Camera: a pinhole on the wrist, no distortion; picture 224 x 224 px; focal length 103.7 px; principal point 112.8 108.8 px. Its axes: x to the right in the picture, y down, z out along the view. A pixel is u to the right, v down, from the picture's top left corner.
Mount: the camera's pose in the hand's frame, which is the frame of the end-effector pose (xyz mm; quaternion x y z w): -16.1 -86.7 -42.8 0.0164 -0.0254 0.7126 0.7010
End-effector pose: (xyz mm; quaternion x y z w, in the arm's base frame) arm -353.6 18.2 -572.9 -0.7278 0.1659 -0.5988 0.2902
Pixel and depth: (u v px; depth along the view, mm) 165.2 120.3 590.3
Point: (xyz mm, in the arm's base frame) 188.7 63.5 -818.8
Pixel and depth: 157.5 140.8 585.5
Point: 148.9 165.6 -877.0
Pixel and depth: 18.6 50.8 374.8
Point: -52.6 319.6 -181.3
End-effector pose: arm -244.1 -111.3 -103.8 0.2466 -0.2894 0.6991 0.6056
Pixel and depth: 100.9 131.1 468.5
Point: -61.0 -475.8 128.4
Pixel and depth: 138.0 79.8 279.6
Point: -220.0 -237.1 111.4
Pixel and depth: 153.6 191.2 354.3
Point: -228.5 -549.9 -94.0
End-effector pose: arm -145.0 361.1 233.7 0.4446 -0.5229 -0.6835 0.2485
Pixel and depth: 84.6 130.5 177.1
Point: -213.9 517.6 123.7
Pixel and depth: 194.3 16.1 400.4
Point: -660.6 213.0 336.3
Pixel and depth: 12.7 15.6 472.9
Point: -626.0 417.8 -412.9
